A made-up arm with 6 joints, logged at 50 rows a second.
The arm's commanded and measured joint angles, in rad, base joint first. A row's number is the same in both.
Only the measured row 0 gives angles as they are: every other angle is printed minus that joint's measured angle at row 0.
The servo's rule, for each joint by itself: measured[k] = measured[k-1] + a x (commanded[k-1-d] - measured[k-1]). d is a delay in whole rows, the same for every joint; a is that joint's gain. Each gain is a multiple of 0.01, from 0.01 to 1. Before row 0 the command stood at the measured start. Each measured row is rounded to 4 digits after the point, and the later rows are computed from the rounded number. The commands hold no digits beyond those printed.
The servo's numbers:
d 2
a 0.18 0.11 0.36 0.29 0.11 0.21
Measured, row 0:
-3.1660 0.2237 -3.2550 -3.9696 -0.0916 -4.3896
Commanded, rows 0 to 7:
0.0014 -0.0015 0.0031 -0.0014 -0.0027 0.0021
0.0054 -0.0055 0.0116 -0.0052 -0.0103 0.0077
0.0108 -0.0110 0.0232 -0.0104 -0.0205 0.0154
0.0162 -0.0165 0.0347 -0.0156 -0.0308 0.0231
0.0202 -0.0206 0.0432 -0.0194 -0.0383 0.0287
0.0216 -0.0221 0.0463 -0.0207 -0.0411 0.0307
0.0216 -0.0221 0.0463 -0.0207 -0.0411 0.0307
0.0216 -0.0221 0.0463 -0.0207 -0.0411 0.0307
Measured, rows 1 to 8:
0.0000 0.0000 0.0000 0.0000 0.0000 0.0000
0.0000 0.0000 0.0000 0.0000 0.0000 0.0000
0.0003 -0.0002 0.0011 -0.0004 -0.0003 0.0004
0.0012 -0.0008 0.0049 -0.0018 -0.0014 0.0019
0.0029 -0.0019 0.0115 -0.0043 -0.0035 0.0047
0.0053 -0.0035 0.0199 -0.0076 -0.0065 0.0086
0.0080 -0.0054 0.0283 -0.0110 -0.0100 0.0128
0.0104 -0.0072 0.0348 -0.0138 -0.0134 0.0166

